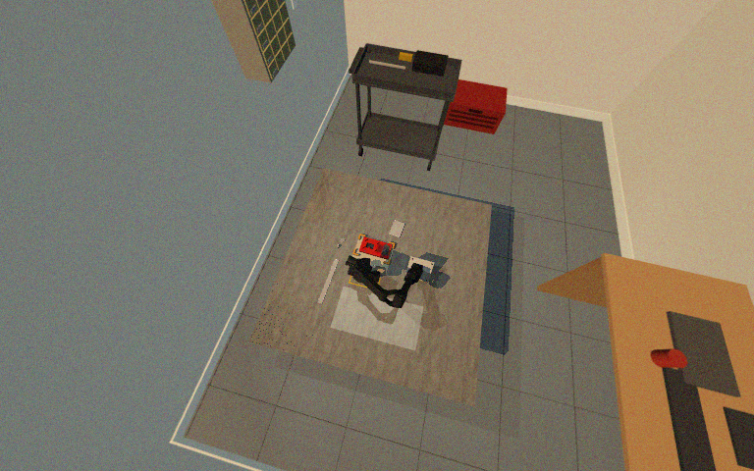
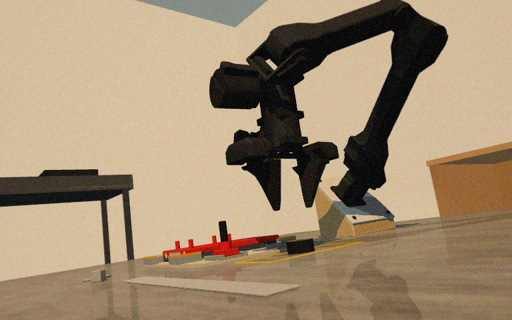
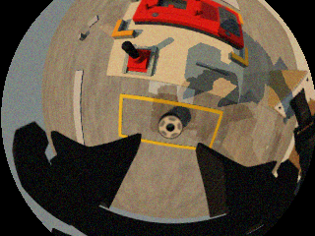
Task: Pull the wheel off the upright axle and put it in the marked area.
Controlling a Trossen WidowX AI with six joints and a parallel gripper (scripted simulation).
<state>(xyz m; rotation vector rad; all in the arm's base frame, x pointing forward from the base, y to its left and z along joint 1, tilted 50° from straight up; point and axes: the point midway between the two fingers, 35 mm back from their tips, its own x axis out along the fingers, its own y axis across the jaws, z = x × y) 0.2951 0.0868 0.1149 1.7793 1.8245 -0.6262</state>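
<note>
Now: gripper tip 5 cm above the wheel. Round my gripper tip: black axle (7 cm ahead, 10 cm to the right, 3 cm below); then flat grey strip (22 cm ahead, 7 cm to the left, 6 cm below).
</note>
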